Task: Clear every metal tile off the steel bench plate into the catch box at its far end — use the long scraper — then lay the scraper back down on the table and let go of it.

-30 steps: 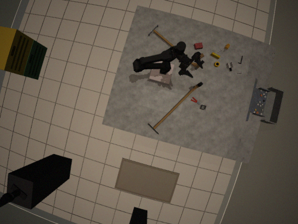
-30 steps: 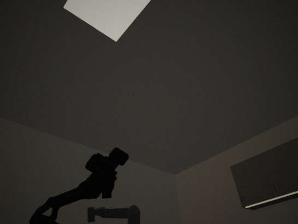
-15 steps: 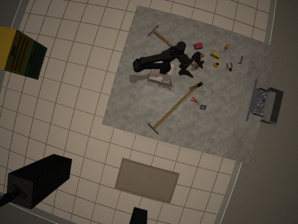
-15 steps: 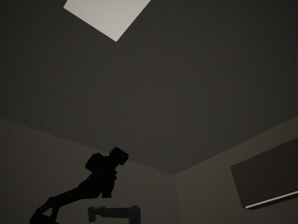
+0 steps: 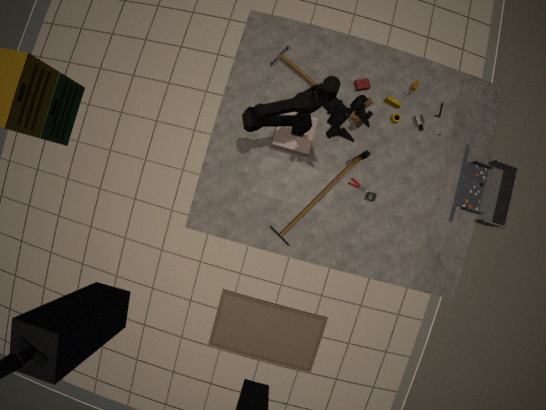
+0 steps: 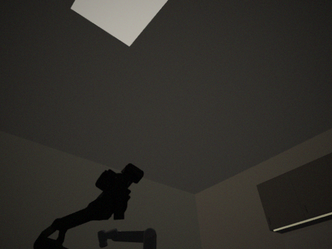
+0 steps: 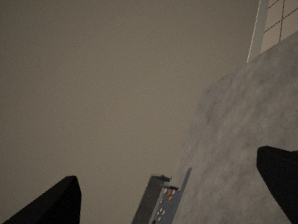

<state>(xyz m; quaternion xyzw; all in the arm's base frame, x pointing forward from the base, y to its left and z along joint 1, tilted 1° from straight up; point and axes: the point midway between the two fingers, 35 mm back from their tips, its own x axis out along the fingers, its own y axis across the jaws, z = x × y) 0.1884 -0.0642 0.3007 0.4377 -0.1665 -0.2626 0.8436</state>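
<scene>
Right now the small box is 23 cm ahead of my gripper tip, 17 cm to the right of it and 35 cm below it. Also, from my gripper tip: yellow ring (30 cm ahead, 28 cm to the left, 35 cm below); then brown block (10 cm ahead, 31 cm to the left, 35 cm below); then long scraper (4 cm behind, 23 cm to the right, 30 cm below).
</scene>
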